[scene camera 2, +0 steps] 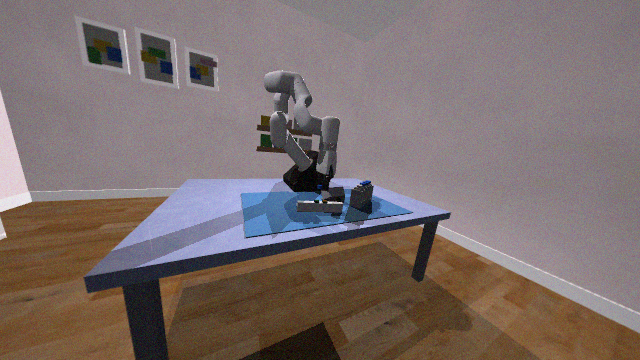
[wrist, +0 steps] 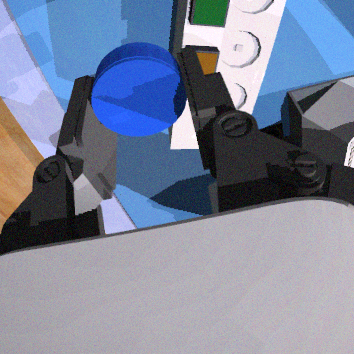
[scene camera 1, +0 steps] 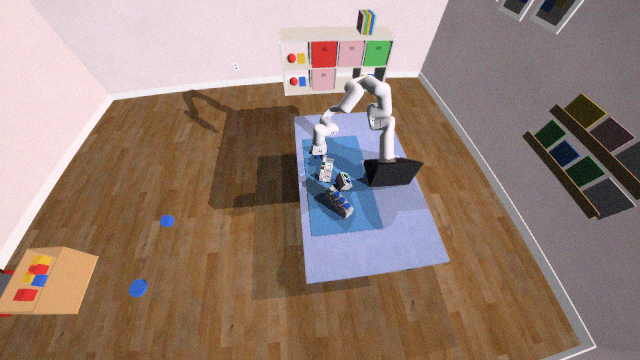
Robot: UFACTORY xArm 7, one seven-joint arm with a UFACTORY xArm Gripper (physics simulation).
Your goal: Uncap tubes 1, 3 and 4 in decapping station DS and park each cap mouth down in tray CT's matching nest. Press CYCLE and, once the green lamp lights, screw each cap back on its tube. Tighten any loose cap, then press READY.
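Places are measured from the arm's base along level axes (x right, y ahead, z up), in metres.
Pixels of known places: gripper, fingertip midpoint: point(scene camera 2: 322, 189) point(wrist: 143, 87) point(scene camera 1: 318, 158); arm's base, origin of the base link: point(scene camera 2: 306, 165) point(scene camera 1: 386, 161).
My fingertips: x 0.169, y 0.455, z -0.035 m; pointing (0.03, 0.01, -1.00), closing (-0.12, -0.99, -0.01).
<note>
For each thing: its middle in the pictures, then the offset to it from my fingertips. "spot": a spot on its surface instead. Level surfaces: height alone.
- blue cap, body centre: point(wrist: 138, 90) point(scene camera 2: 321, 186) dx +0.007, dy -0.001, dz +0.012 m
- white tray CT, body centre: point(wrist: 236, 27) point(scene camera 2: 319, 203) point(scene camera 1: 326, 167) dx -0.033, dy -0.059, dz -0.094 m
- green square block, surface spot: point(wrist: 210, 12) spot: dx -0.005, dy -0.042, dz -0.068 m
- grey box with small buttons, body centre: point(wrist: 337, 145) point(scene camera 2: 333, 193) point(scene camera 1: 344, 181) dx -0.187, dy -0.144, dz -0.079 m
- blue mat, its level: dz -0.121 m
- lavender table, its level: dz -0.124 m
My gripper point(scene camera 1: 318, 156) point(wrist: 143, 87) is shut on a blue cap point(scene camera 2: 320, 187) point(wrist: 138, 95), held above the mat beside white tray CT point(scene camera 1: 325, 177) point(scene camera 2: 320, 207) point(wrist: 267, 45). In the wrist view, the right finger overlaps the tray's edge. Round nests point(wrist: 240, 48) show on the tray with no caps in those visible. A green square block point(wrist: 210, 12) and an orange one point(wrist: 207, 63) sit along its near side. Station DS point(scene camera 1: 332, 201) point(scene camera 2: 361, 198) holds tubes; blue caps point(scene camera 1: 342, 199) point(scene camera 2: 366, 183) sit on several, and the tube at one end shows no blue cap. Tube numbers are unreadable.
A grey box with small buttons point(scene camera 1: 343, 181) point(wrist: 327, 115) stands between tray and station; its lamp state is unclear. The blue mat point(scene camera 1: 325, 227) point(scene camera 2: 260, 225) lies on the lavender table point(scene camera 1: 370, 260) point(scene camera 2: 165, 235). A black block point(scene camera 1: 392, 174) stands by the arm's base.
</note>
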